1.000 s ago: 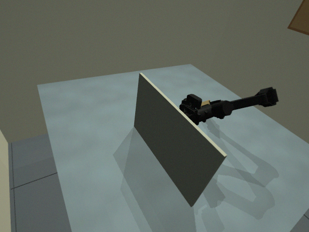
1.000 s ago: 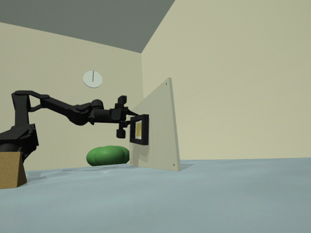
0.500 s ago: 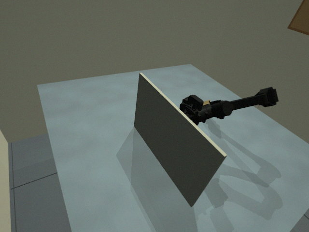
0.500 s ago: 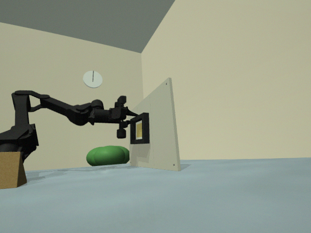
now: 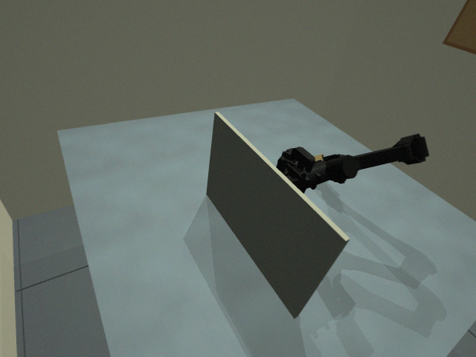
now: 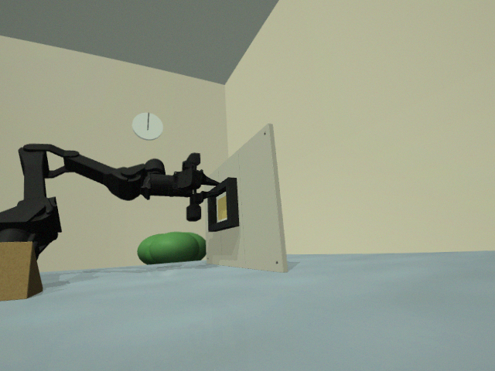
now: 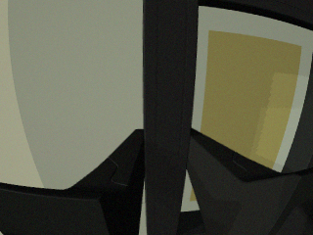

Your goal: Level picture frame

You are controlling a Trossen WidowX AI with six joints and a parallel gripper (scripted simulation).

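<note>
The picture frame is 10 mm ahead of my gripper tip and 50 mm below it. Also, from my gripper tip: wall panel 20 mm ahead, 10 mm to the right, 70 mm below.
</note>
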